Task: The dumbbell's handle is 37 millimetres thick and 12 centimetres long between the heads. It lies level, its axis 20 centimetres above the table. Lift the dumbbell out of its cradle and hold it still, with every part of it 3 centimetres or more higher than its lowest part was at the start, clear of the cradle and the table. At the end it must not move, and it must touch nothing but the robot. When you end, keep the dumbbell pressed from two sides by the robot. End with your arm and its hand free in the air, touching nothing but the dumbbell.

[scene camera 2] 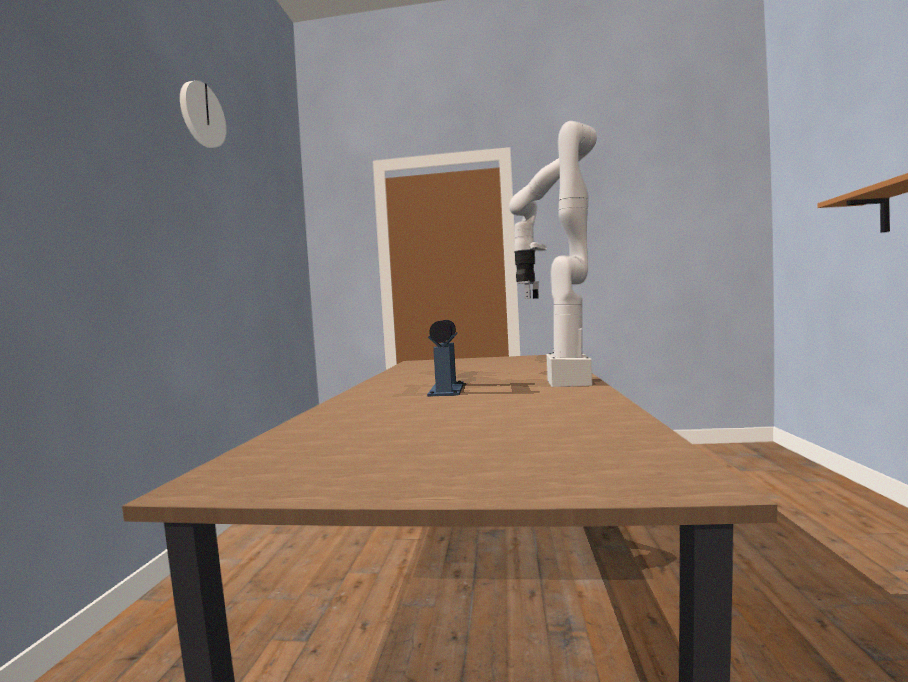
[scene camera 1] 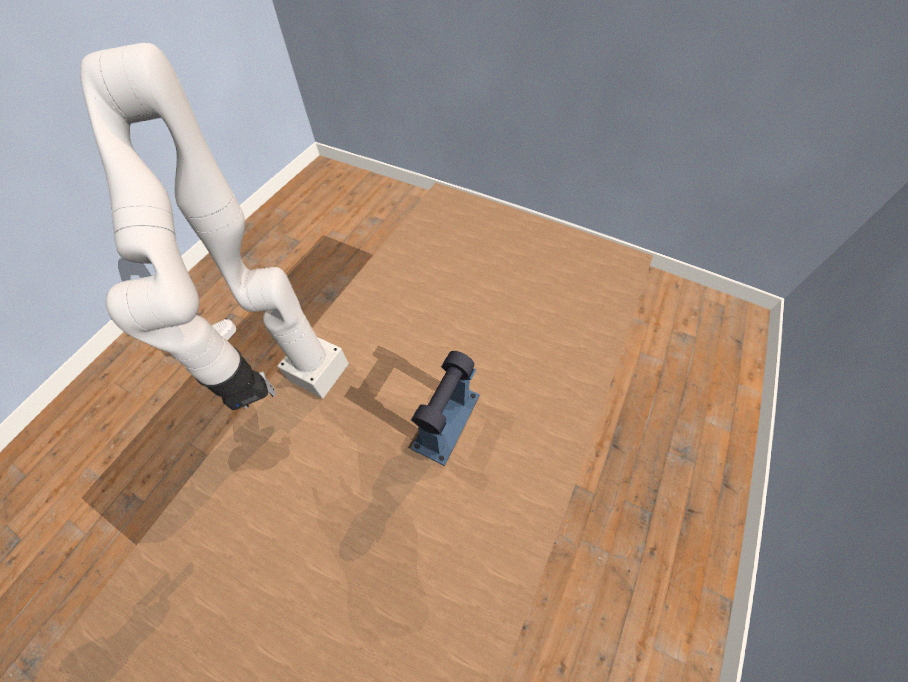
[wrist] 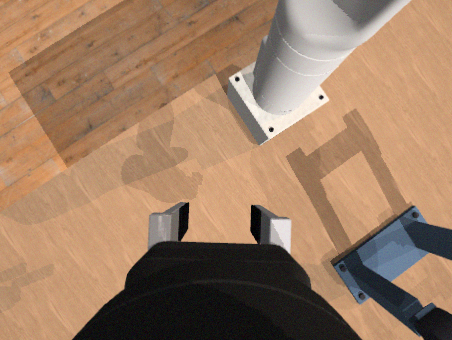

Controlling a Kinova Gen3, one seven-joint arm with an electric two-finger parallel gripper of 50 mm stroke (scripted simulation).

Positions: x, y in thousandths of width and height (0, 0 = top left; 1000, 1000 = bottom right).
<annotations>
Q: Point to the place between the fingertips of the gripper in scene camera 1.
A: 286, 583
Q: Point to a dark grey dumbbell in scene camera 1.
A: At 504, 536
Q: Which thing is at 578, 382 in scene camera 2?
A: The gripper.
</annotations>
